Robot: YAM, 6 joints.
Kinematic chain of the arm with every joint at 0, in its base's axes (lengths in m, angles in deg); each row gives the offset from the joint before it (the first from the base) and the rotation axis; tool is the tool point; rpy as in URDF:
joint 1: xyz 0 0 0.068 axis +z
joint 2: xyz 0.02 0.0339 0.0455 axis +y
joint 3: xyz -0.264 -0.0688 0 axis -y
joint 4: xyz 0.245 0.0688 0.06 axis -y
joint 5: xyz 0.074 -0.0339 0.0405 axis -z
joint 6: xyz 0.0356 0 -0.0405 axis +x
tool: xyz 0 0 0 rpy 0 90 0
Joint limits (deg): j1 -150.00..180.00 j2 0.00..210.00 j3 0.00..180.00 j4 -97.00..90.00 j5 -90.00..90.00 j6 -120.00..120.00
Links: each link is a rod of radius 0.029 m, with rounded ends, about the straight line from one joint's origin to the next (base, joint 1, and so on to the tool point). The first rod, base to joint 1, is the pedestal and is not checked.
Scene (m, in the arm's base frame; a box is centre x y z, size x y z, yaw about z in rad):
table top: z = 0
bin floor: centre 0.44 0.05 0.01 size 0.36 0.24 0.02 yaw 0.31
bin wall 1: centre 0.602 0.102 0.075 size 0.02 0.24 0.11 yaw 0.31
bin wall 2: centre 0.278 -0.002 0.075 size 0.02 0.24 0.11 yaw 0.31
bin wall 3: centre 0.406 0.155 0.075 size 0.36 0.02 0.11 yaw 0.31
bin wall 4: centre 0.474 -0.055 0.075 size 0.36 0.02 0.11 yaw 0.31
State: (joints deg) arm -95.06 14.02 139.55 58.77 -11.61 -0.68
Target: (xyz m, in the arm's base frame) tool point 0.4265 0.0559 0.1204
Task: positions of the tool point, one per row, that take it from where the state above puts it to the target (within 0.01 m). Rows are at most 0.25 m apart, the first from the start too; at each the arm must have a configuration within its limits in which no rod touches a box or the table.
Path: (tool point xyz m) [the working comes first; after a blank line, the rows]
Joints at the target: 5.96 119.91 62.02 32.45 -18.52 -0.68
Straight joint move there: clear.

1: -0.0487 0.4249 0.5010
2: -0.0850 0.2548 0.6176
3: -0.0367 0.0731 0.6686
4: 0.0826 -0.0683 0.6492
5: 0.2336 -0.1340 0.5655
6: 0.3661 -0.1172 0.4337
7: 0.4371 -0.0403 0.2766
8: 0.4265 0.0559 0.1204

